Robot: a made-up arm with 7 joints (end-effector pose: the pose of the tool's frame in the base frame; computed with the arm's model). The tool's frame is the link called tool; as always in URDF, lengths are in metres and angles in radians.
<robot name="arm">
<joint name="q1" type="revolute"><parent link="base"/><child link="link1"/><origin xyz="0 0.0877 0" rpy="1.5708 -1.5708 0"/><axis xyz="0 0 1"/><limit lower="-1.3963" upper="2"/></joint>
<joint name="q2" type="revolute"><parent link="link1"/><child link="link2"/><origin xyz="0 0 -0.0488" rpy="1.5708 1.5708 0"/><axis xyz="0 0 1"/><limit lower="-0.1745" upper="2"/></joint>
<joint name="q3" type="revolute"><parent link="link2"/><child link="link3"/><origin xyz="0 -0.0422 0" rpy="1.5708 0 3.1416"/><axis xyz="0 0 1"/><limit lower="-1.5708" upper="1.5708"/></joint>
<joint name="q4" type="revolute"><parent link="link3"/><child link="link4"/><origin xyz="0 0 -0.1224" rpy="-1.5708 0 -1.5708"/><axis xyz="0 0 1"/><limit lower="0" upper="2.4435"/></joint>
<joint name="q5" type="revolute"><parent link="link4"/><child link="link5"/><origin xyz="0 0.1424 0" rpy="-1.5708 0 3.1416"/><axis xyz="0 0 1"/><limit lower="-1.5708" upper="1.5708"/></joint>
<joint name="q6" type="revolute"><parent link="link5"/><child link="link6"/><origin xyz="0 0 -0.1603" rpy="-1.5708 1.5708 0"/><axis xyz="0 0 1"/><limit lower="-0.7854" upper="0.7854"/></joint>
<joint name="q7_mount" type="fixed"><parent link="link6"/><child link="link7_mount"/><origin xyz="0 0 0" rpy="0 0 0"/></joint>
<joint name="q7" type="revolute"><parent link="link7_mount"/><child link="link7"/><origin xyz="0 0 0" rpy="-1.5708 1.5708 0"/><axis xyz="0 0 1"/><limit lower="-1.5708" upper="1.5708"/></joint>
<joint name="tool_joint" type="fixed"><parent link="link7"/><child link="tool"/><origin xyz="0 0 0" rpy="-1.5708 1.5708 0"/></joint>
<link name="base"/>
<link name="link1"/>
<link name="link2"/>
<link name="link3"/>
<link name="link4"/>
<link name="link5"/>
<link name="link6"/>
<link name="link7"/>
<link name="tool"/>
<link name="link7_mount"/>
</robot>
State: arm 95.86 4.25 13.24 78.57 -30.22 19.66 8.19
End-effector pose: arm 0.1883 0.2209 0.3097 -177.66 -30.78 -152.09
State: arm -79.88 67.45 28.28 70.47 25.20 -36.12 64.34
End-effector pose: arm 0.0667 0.4338 -0.2433 -16.36 -31.01 -62.26
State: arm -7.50 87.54 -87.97 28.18 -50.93 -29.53 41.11
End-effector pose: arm -0.0160 0.5614 -0.1605 -88.33 8.94 -134.50
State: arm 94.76 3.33 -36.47 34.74 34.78 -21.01 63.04
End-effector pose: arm 0.4056 0.0582 0.1730 107.41 -36.53 170.52
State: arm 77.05 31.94 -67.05 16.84 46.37 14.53 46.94
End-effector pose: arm 0.4250 0.3083 -0.0626 5.48 -57.69 -34.12
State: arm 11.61 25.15 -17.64 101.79 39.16 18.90 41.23
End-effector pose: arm 0.3030 0.0989 -0.0717 -108.85 -78.48 42.97
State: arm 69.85 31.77 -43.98 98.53 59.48 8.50 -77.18
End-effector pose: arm 0.2725 0.0228 0.1295 -127.93 -59.08 156.39
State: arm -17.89 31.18 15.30 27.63 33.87 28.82 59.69
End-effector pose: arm 0.0210 0.3923 -0.3757 -40.18 -3.11 40.26
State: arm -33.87 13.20 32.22 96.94 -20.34 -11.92 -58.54
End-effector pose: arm 0.1620 0.3217 -0.2148 138.13 -42.64 -61.48
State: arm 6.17 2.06 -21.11 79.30 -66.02 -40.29 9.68
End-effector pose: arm 0.3000 0.0374 -0.1934 89.01 -18.74 -151.14
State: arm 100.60 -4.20 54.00 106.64 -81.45 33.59 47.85
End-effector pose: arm 0.0619 0.3648 0.1850 -140.81 -62.73 -172.03
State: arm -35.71 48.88 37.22 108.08 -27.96 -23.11 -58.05
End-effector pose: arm 0.2355 0.3042 -0.0650 153.86 -2.54 -105.09
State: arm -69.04 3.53 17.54 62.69 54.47 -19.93 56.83
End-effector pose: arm -0.1865 0.2361 -0.3461 -40.14 -30.44 51.31
